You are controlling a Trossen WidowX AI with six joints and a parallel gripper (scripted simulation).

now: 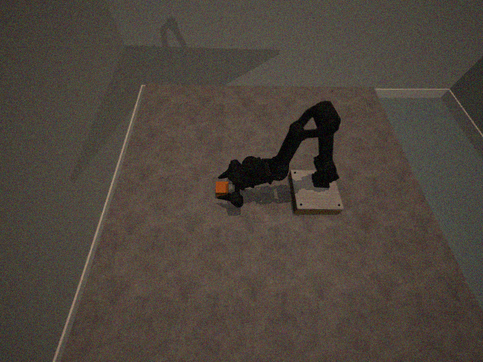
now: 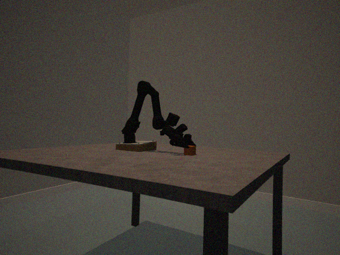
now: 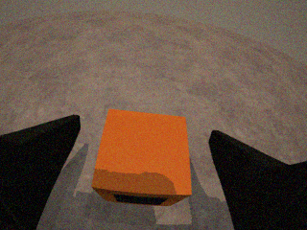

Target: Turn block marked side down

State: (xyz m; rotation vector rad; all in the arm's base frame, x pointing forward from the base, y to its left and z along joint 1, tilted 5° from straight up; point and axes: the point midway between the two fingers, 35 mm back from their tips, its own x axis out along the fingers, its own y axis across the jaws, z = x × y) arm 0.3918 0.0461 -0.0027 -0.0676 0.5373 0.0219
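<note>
My gripper tip is now 30 mm past the orange block and 20 mm above it.
</note>
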